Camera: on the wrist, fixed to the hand. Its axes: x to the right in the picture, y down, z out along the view.
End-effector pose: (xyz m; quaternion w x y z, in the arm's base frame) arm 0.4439 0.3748 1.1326 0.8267 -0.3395 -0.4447 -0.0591
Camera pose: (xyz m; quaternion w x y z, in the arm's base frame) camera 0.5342 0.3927 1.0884 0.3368 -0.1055 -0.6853 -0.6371
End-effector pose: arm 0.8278 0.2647 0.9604 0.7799 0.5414 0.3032 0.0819
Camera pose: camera 0.8226 0.3585 1.0003 0.7483 -0.0058 0.3951 -0.5328
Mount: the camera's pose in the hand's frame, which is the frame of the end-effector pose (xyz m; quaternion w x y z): 0.0233 0.0722 -0.0683 0.6566 -0.2157 -0.2067 -0.6925
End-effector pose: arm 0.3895 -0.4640 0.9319 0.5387 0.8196 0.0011 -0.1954
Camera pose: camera 0.4481 -0.4388 1.0116 0.3954 0.3808 0.4991 -0.6705
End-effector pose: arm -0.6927 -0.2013 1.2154 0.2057 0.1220 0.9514 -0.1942
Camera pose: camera -0.7143 -0.1045 1.2395 0.2235 -0.6632 0.7085 -0.0900
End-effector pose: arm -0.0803 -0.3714 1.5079 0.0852 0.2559 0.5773 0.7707
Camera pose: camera -0.1220 -0.4423 1.5684 0.7642 -0.0908 0.3724 0.5187
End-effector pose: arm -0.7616 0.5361 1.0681 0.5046 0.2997 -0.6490 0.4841
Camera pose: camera -0.8073 0.6274 1.0681 0.5971 0.6375 -0.4273 -0.2335
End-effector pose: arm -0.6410 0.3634 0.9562 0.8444 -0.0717 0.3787 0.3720
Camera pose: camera -0.7202 0.4007 0.9036 0.8749 -0.4146 -0.0558 -0.2440
